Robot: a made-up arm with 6 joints.
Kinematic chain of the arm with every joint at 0, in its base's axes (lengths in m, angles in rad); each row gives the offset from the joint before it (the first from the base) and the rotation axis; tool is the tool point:
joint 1: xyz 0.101 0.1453 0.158 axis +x
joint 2: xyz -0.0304 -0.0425 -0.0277 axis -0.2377 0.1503 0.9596
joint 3: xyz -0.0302 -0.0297 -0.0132 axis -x
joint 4: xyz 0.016 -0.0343 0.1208 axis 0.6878 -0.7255 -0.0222
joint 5: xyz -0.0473 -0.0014 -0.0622 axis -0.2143 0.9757 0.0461
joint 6: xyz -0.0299 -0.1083 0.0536 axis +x
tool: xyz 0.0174 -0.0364 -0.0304
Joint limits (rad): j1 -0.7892..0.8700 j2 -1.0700..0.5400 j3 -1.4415..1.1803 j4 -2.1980..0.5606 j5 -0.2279..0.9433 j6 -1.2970..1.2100
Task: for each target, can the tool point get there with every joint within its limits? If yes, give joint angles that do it. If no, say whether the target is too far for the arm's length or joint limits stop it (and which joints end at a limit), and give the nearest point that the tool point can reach.
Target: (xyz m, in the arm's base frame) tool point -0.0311 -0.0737 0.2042
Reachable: yes | joints 0.5854 -0.2590 0.2326 -0.9292 0.1777 0.8899
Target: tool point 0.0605 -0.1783 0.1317
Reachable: yes | joints -0.0710 -0.0794 -1.2152 -1.6839 0.7305 0.7053
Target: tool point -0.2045 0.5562 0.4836
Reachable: no: too far | nearest point -0.0443 0.2717 0.3527 | short by 0.352 m
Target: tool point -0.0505 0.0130 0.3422
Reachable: yes | joints 0.0051 -0.5889 0.2466 -1.2288 0.0779 0.6249
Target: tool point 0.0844 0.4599 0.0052
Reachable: no: joint limits stop it (at a limit: joint 1, joint 3, joint 5) | nearest point 0.0724 0.3376 0.0855 | short by 0.147 m
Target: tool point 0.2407 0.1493 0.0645
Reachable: no: joint limits stop it (at a limit: joint 1, joint 2, joint 4, joint 6) | nearest point 0.2633 0.0895 -0.0231 | short by 0.108 m
